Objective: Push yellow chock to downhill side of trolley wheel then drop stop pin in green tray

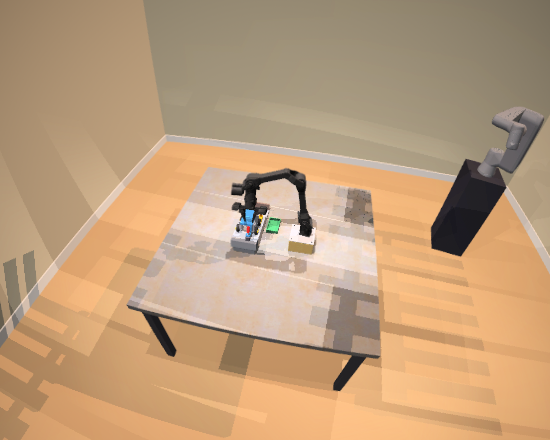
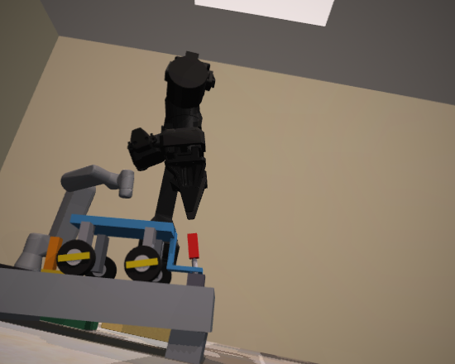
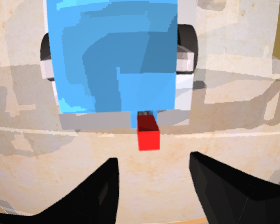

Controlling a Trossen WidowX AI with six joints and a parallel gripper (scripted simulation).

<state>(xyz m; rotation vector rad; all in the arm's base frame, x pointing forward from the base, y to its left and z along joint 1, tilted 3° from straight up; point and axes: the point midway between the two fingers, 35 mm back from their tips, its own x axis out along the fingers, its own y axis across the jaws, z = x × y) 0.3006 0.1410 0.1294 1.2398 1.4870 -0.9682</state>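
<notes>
Now: gripper tip 60 mm above the stop pin and 20 mm to the right of it. Also, from my gripper tip: green tray: 210 mm to the right, 200 mm below, 80 mm behind; then blue trolley: 80 mm below, 70 mm to the right, 30 mm ahead; then grey ramp: 150 mm below, 80 mm to the right, 30 mm ahead.
</notes>
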